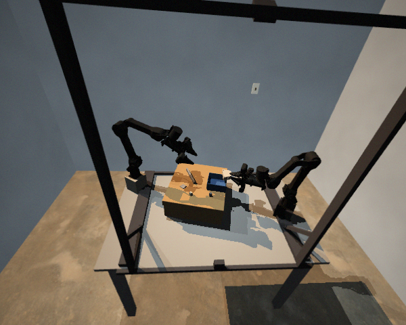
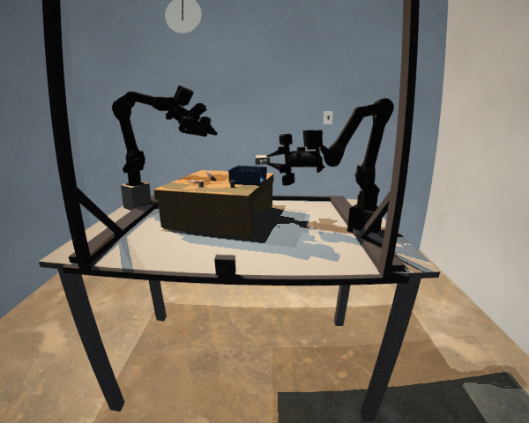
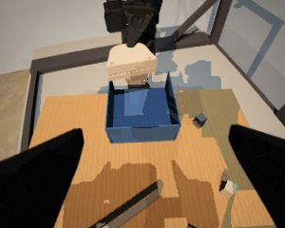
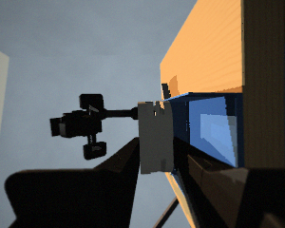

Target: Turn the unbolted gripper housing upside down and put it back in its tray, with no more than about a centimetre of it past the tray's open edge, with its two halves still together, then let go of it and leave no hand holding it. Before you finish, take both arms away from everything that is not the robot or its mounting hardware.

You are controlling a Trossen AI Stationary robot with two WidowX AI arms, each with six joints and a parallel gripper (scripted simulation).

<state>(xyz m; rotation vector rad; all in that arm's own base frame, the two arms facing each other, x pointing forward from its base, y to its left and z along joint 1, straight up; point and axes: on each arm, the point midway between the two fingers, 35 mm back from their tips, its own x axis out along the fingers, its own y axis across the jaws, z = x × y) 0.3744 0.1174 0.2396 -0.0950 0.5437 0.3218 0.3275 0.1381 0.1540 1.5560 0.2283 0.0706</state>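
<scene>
My right gripper is now 50 mm to the right of the white gripper housing and 10 mm short of it. From my right hand the other things lie so: grey rod: 290 mm to the left, 80 mm below, 30 mm ahead; then wooden block: 220 mm to the left, 150 mm below, 10 mm behind; then gripper housing half: 50 mm to the left, 10 mm below, 10 mm ahead.
</scene>
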